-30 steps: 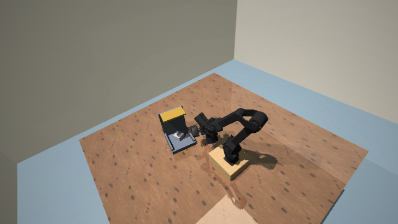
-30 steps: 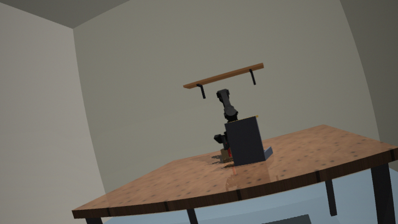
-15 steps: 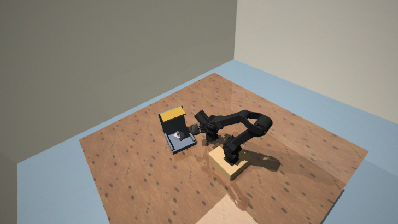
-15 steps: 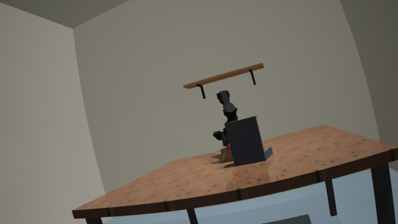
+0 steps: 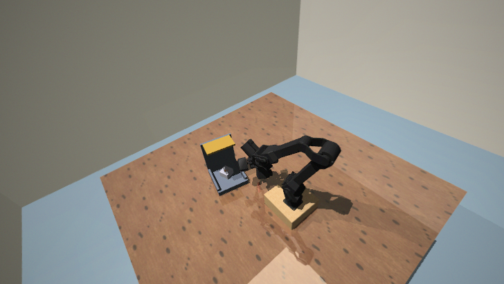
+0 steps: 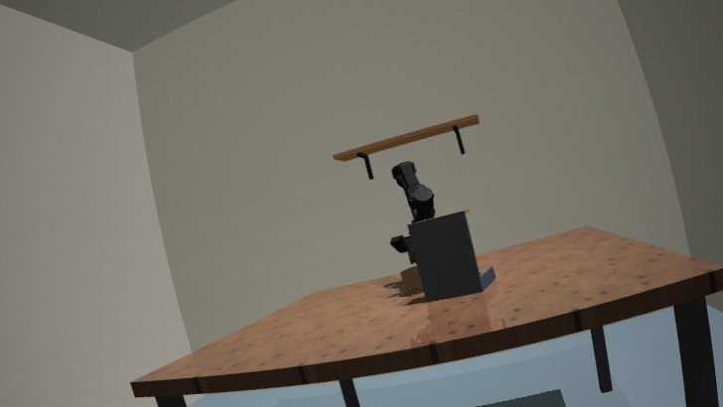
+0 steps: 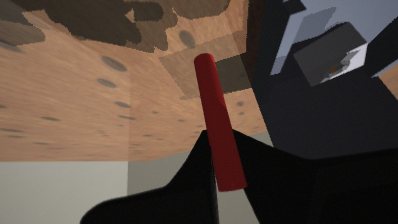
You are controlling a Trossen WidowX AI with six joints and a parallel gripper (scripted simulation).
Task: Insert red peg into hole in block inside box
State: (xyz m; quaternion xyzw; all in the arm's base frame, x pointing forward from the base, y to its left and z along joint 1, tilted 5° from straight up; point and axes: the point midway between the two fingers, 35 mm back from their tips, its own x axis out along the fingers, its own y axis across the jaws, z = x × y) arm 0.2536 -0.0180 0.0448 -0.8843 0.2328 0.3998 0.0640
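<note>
The back wall lies 160 mm ahead of my gripper tip, 110 mm to the left of it and 10 mm above it. Also, from my gripper tip: red peg 20 mm behind, 10 mm to the left, 10 mm below; yellow roof 120 mm to the left, 120 mm ahead, 110 mm above.
</note>
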